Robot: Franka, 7 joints.
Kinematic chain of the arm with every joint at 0, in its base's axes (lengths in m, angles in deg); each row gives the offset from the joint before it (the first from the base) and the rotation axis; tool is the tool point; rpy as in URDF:
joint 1: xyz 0 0 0.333 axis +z
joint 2: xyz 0 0 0 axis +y
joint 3: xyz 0 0 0.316 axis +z
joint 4: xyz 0.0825 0 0 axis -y
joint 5: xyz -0.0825 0 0.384 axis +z
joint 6: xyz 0 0 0 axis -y
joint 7: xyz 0.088 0 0 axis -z
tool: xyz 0 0 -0.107 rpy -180 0 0
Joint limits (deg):
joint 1: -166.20..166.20
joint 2: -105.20..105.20
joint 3: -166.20..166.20
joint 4: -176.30..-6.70
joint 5: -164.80..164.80
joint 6: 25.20..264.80
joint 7: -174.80..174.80
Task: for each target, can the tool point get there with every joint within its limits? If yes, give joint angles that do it. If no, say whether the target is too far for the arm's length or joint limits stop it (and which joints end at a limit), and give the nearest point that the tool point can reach.
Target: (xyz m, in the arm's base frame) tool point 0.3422 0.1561 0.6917
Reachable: yes | joints -6.12 -45.69 22.21 -132.75 -51.26 137.89 59.74
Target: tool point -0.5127 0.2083 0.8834
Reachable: yes | joints 139.65 16.52 36.52 -64.33 30.84 212.65 -101.27
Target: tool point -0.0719 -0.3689 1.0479
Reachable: yes | joints 63.09 -60.77 -11.67 -68.02 5.84 186.98 -131.14
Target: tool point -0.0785 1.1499 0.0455
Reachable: no: too far | nearest point -0.0567 0.8305 0.1254 | short by 0.330 m
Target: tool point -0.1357 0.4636 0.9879
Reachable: yes | joints 13.15 8.35 104.30 -60.59 -74.73 139.96 -145.70
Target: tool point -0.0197 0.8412 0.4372
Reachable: yes | joints -102.54 -70.57 -131.17 -38.92 -1.64 176.77 -16.17
